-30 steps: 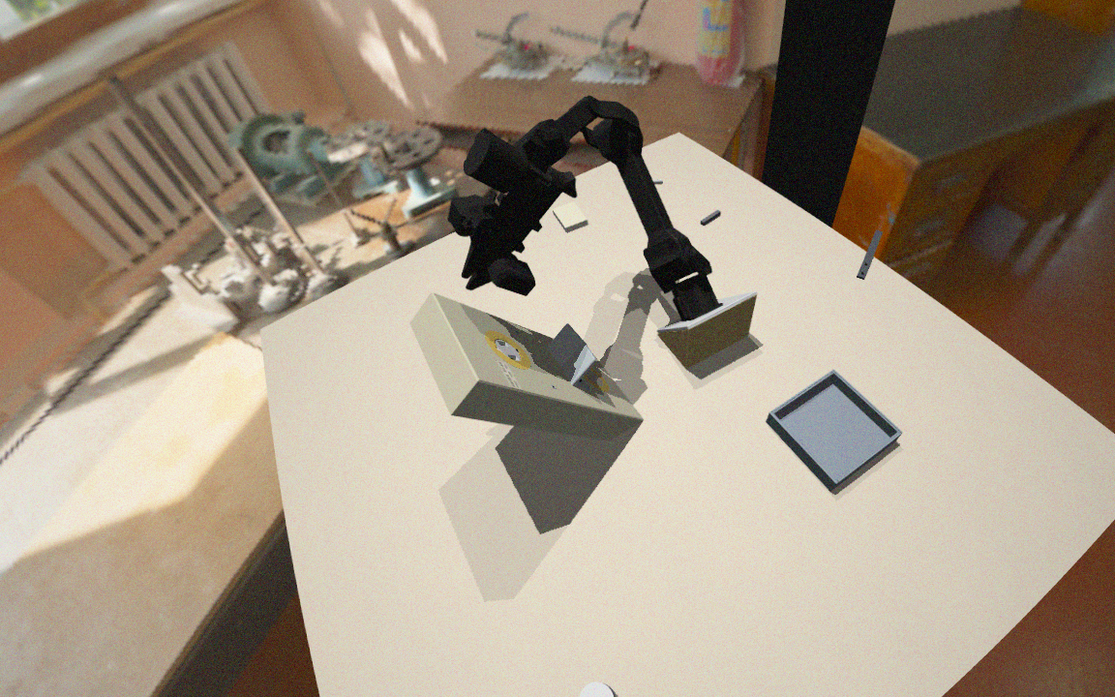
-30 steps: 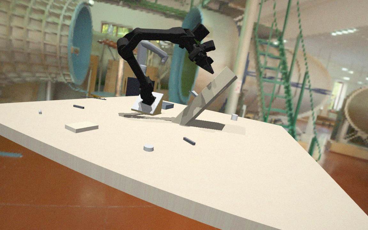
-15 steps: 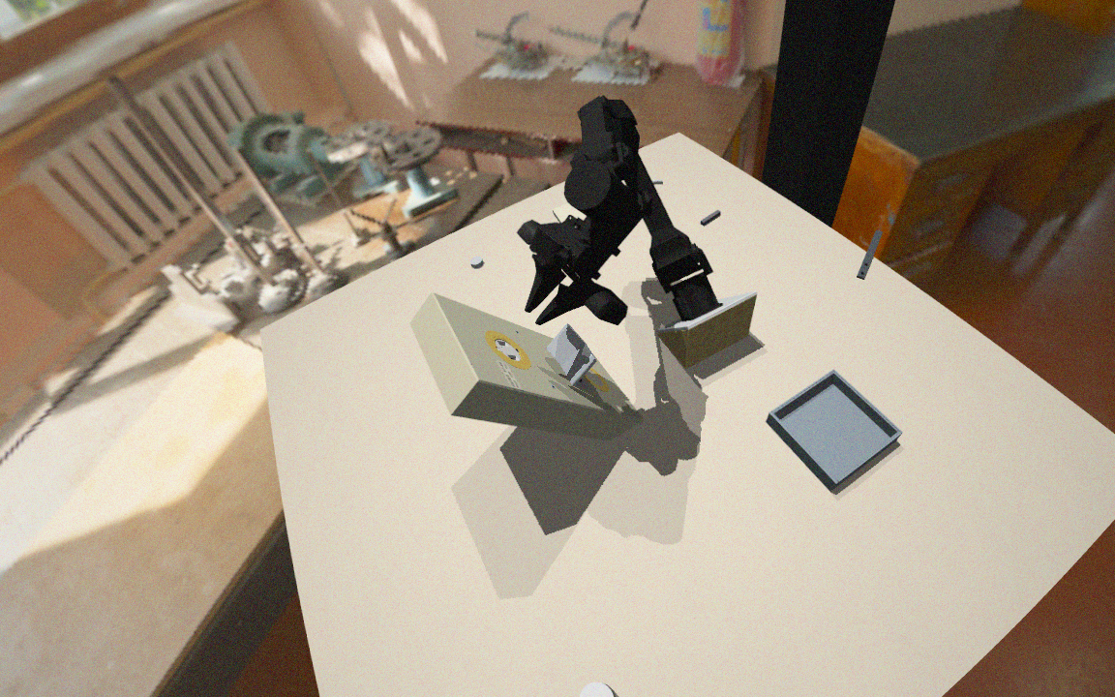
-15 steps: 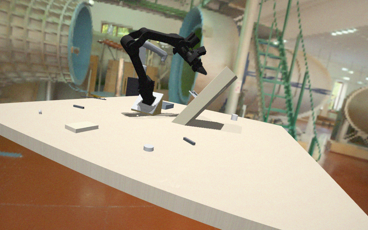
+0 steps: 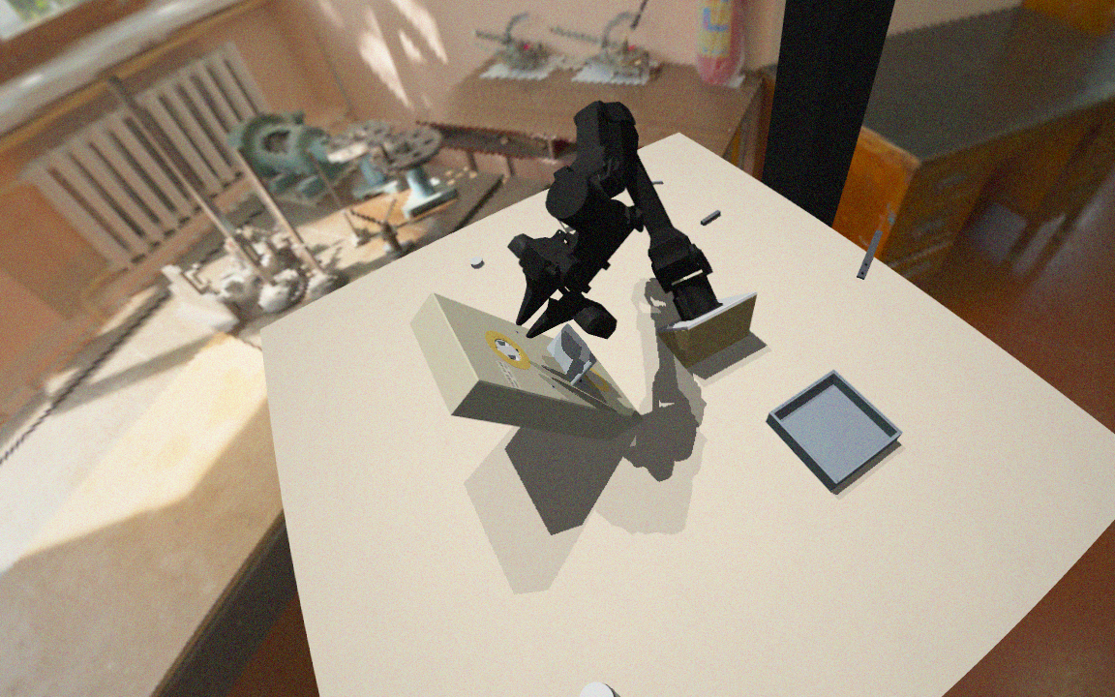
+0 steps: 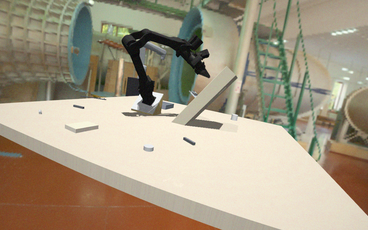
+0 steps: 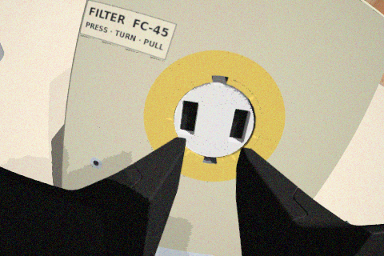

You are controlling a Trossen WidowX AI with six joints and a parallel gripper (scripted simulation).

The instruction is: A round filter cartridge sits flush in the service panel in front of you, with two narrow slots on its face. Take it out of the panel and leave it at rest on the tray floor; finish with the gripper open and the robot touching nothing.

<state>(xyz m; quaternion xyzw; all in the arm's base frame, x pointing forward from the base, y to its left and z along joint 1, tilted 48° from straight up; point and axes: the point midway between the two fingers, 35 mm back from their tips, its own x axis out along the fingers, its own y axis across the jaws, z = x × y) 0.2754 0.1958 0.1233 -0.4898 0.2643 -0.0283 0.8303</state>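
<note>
Right now the round filter cartridge is 4 cm ahead of my gripper tip and 3 cm below it. Round my gripper tip: grey tray: 41 cm behind, 23 cm to the left, 25 cm below; then grey service panel: 11 cm below; then flat cream block: 24 cm behind, 53 cm to the right, 25 cm below.
</note>
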